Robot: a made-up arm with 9 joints. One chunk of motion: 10 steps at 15 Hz.
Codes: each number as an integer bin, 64 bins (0 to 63) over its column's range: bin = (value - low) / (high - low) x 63, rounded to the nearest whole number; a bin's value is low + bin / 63 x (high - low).
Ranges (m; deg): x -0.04..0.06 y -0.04..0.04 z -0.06..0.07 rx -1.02..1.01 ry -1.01..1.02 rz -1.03..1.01
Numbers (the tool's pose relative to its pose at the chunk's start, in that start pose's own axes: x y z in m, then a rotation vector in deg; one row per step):
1: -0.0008 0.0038 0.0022 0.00 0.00 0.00
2: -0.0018 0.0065 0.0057 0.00 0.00 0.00
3: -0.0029 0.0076 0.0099 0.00 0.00 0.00
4: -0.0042 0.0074 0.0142 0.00 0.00 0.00
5: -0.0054 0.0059 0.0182 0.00 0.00 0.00
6: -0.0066 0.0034 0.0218 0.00 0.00 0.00
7: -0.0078 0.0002 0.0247 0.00 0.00 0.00
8: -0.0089 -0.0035 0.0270 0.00 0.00 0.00
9: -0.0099 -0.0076 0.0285 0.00 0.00 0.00
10: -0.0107 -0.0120 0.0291 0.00 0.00 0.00
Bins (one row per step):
1: 25 34 30 32 31 32
2: 24 37 32 32 31 32
3: 23 37 34 32 31 32
4: 23 37 36 32 31 32
5: 22 36 38 32 31 32
6: 21 34 40 32 31 32
7: 20 32 41 32 31 32
8: 20 29 42 32 31 32
9: 19 26 43 32 31 32
10: 18 22 43 32 31 32

